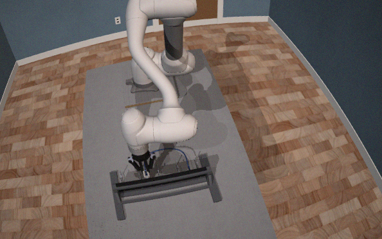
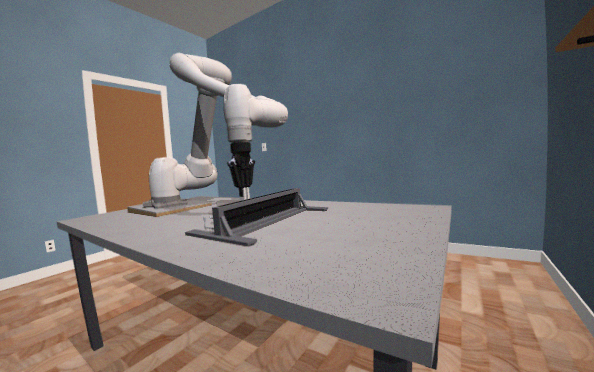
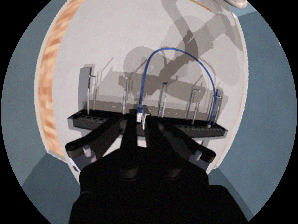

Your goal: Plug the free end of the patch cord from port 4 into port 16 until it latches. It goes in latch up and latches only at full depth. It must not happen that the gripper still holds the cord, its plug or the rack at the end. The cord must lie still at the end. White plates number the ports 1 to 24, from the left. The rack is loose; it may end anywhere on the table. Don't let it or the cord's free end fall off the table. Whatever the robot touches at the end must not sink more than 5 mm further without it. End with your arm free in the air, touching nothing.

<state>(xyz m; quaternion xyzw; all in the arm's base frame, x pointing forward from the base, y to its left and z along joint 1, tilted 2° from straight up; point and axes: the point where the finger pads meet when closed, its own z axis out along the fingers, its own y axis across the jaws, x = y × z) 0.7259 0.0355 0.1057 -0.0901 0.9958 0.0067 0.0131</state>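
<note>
Right now my hand is 10 mm short of the plug and 30 mm above it.
</note>
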